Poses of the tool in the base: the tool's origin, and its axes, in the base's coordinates. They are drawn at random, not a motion.
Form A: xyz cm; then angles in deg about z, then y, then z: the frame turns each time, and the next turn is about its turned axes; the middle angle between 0 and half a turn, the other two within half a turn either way.
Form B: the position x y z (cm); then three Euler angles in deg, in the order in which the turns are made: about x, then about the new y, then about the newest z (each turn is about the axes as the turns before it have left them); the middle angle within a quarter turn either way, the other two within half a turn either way. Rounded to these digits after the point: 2 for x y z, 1 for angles.
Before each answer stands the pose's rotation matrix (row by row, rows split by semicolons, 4 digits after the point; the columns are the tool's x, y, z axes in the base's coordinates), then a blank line. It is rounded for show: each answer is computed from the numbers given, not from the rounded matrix.
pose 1, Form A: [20.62, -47.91, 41.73, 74.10, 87.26, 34.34]
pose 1, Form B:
-0.5317 -0.8015 0.2736; 0.1925 0.2003 0.9606; -0.8248 0.5635 0.0478

[20.62, -47.91, 41.73, -87.2, 15.9, 123.6]
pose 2, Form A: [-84.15, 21.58, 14.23, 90.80, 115.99, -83.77]
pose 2, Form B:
0.9947 -0.1024 -0.0126; -0.0337 -0.4371 0.8988; -0.0975 -0.8936 -0.4382

[-84.15, 21.58, 14.23, -116.0, -0.7, 5.9]
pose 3, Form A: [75.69, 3.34, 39.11, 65.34, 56.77, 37.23]
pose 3, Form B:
-0.3678 -0.8619 0.3490; 0.6490 0.0309 0.7602; -0.6660 0.5061 0.5480

[75.69, 3.34, 39.11, -54.2, 20.4, 113.1]
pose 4, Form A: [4.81, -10.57, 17.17, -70.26, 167.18, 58.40]
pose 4, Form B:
0.6291 0.7737 0.0749; 0.7686 -0.6047 -0.2088; -0.1163 0.1890 -0.9751

[4.81, -10.57, 17.17, 167.9, 4.3, -50.9]
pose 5, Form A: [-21.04, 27.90, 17.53, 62.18, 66.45, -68.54]
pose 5, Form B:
0.8913 -0.1500 0.4278; -0.3051 0.4996 0.8108; -0.3354 -0.8532 0.3995

[-21.04, 27.90, 17.53, -63.8, 25.3, 9.6]
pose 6, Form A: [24.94, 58.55, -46.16, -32.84, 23.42, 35.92]
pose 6, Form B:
0.9425 -0.0131 0.3339; 0.0899 0.9723 -0.2155; -0.3219 0.2332 0.9176

[24.94, 58.55, -46.16, 13.2, 19.5, 0.8]
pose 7, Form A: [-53.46, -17.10, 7.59, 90.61, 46.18, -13.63]
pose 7, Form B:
0.2285 -0.9735 -0.0077; 0.6754 0.1528 0.7215; -0.7012 -0.1700 0.6924

[-53.46, -17.10, 7.59, -46.2, -0.4, 76.8]
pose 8, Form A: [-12.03, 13.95, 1.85, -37.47, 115.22, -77.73]
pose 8, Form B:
-0.6663 -0.2012 0.7180; -0.7205 0.4220 -0.5504; -0.1923 -0.8840 -0.4261

[-12.03, 13.95, 1.85, 127.7, 45.9, 163.2]
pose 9, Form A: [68.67, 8.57, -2.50, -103.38, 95.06, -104.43]
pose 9, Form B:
-0.9473 -0.2227 -0.2305; 0.2027 0.1408 -0.9691; 0.2482 -0.9647 -0.0882

[68.67, 8.57, -2.50, 95.2, -13.3, 166.8]
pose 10, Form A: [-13.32, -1.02, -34.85, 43.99, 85.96, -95.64]
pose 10, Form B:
0.6862 0.1187 0.7177; -0.7208 -0.0220 0.6928; 0.0980 -0.9927 0.0705

[-13.32, -1.02, -34.85, -84.2, 45.9, -9.8]
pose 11, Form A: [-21.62, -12.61, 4.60, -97.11, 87.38, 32.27]
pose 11, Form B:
0.5250 0.8421 -0.1236; -0.1044 -0.0804 -0.9913; -0.8447 0.5334 0.0457

[-21.62, -12.61, 4.60, 87.4, -7.1, -58.1]
